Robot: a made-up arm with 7 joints. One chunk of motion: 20 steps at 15 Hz.
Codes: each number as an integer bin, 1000 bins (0 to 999) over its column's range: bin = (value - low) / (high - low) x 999, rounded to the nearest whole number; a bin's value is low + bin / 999 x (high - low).
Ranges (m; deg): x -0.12..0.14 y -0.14..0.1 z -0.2..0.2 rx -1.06..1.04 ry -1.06..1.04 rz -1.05..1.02
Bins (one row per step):
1: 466 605 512 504 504 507
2: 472 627 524 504 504 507
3: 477 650 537 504 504 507
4: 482 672 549 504 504 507
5: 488 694 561 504 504 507
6: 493 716 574 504 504 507
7: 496 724 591 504 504 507
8: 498 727 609 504 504 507
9: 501 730 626 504 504 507
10: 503 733 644 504 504 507
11: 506 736 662 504 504 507
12: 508 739 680 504 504 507
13: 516 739 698 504 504 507
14: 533 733 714 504 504 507
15: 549 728 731 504 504 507
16: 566 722 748 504 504 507
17: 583 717 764 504 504 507
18: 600 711 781 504 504 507
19: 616 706 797 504 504 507
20: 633 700 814 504 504 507
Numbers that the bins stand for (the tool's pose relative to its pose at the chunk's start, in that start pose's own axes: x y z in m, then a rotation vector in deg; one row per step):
1: 0.0013 0.0053 0.0050 0.00 0.00 0.00
2: 0.0028 0.0106 0.0098 0.00 0.00 0.00
3: 0.0041 0.0162 0.0150 0.00 0.00 0.00
4: 0.0054 0.0214 0.0198 0.00 0.00 0.00
5: 0.0070 0.0267 0.0246 0.00 0.00 0.00
6: 0.0083 0.0320 0.0298 0.00 0.00 0.00
7: 0.0091 0.0339 0.0366 0.00 0.00 0.00
8: 0.0096 0.0347 0.0438 0.00 0.00 0.00
9: 0.0104 0.0354 0.0507 0.00 0.00 0.00
10: 0.0109 0.0361 0.0579 0.00 0.00 0.00
11: 0.0117 0.0368 0.0651 0.00 0.00 0.00
12: 0.0122 0.0375 0.0723 0.00 0.00 0.00
13: 0.0143 0.0375 0.0795 0.00 0.00 0.00
14: 0.0187 0.0361 0.0859 0.00 0.00 0.00
15: 0.0229 0.0349 0.0927 0.00 0.00 0.00
16: 0.0273 0.0335 0.0995 0.00 0.00 0.00
17: 0.0317 0.0323 0.1059 0.00 0.00 0.00
18: 0.0362 0.0308 0.1127 0.00 0.00 0.00
19: 0.0403 0.0296 0.1191 0.00 0.00 0.00
20: 0.0447 0.0282 0.1259 0.00 0.00 0.00

